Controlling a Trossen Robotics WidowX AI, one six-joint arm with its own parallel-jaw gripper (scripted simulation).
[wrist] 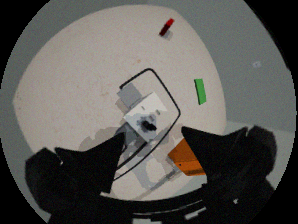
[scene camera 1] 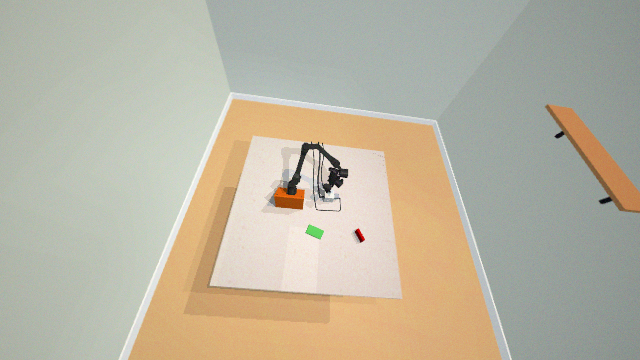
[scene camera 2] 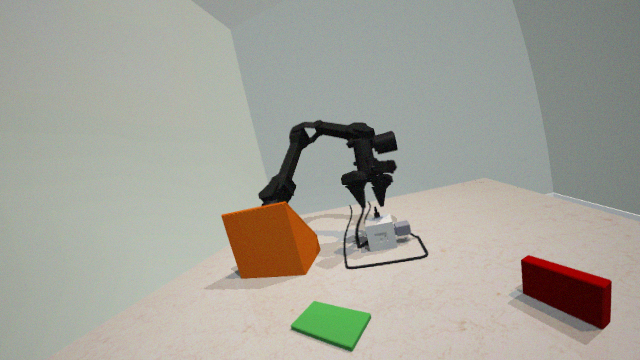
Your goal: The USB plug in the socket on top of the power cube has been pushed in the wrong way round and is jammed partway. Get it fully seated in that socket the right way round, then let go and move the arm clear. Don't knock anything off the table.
Labels:
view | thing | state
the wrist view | my gripper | -
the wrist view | white power cube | -
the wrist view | grey box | -
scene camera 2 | my gripper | -
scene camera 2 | red block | -
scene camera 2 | white power cube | -

